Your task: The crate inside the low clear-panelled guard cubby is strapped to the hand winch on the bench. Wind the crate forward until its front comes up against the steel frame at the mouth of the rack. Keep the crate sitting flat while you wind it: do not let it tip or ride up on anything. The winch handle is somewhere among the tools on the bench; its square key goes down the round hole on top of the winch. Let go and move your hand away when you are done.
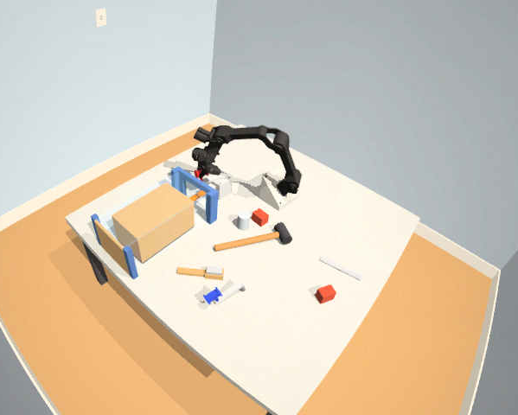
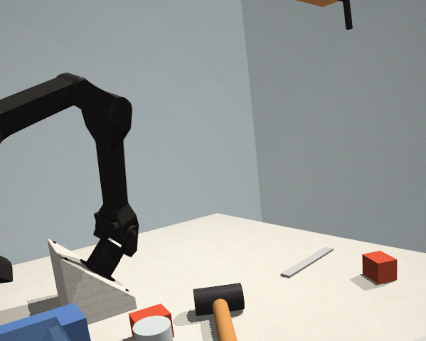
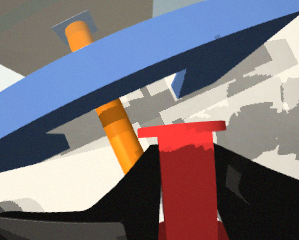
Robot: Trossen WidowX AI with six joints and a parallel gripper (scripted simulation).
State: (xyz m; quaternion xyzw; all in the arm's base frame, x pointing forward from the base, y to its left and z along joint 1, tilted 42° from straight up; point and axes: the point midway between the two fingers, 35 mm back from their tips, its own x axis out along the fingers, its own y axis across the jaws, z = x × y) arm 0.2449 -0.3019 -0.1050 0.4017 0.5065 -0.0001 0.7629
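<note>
Right now the blue frame is 5 cm ahead of my gripper tip, 3 cm to the left of it and 3 cm below it. From my gripper tip the other things lie so: grey crank bar (5 cm behind, 3 cm below, 2 cm to the left); grey winch (12 cm behind, 10 cm below, 3 cm to the left); red knob (1 cm to the left, 1 cm behind).
</note>
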